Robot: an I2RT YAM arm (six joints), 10 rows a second.
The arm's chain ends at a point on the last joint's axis. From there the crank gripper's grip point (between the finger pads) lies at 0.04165 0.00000 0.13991 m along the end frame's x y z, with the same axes.
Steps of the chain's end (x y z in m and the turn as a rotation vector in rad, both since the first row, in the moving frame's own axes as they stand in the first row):
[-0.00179 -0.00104 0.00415 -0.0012 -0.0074 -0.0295]
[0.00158 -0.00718 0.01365 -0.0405 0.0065 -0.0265]
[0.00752 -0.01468 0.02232 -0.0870 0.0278 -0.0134]
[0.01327 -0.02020 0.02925 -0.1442 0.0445 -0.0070]
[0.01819 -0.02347 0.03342 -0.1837 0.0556 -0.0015]
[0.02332 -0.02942 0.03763 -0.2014 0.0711 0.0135]
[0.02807 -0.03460 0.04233 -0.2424 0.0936 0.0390]
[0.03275 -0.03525 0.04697 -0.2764 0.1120 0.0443]
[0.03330 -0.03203 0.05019 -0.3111 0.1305 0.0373]
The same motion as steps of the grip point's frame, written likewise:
[-0.00284 -0.00209 0.00445 -0.0012 -0.0074 -0.0295]
[0.00255 -0.00264 0.01328 -0.0405 0.0065 -0.0265]
[0.01147 -0.00316 0.02060 -0.0870 0.0278 -0.0134]
[0.01950 -0.00055 0.02583 -0.1442 0.0445 -0.0070]
[0.02588 0.00179 0.02856 -0.1837 0.0556 -0.0015]
[0.03289 -0.00113 0.03146 -0.2014 0.0711 0.0135]
[0.04014 0.00032 0.03358 -0.2424 0.0936 0.0390]
[0.04703 0.00436 0.03595 -0.2764 0.1120 0.0443]
[0.05003 0.01169 0.03673 -0.3111 0.1305 0.0373]

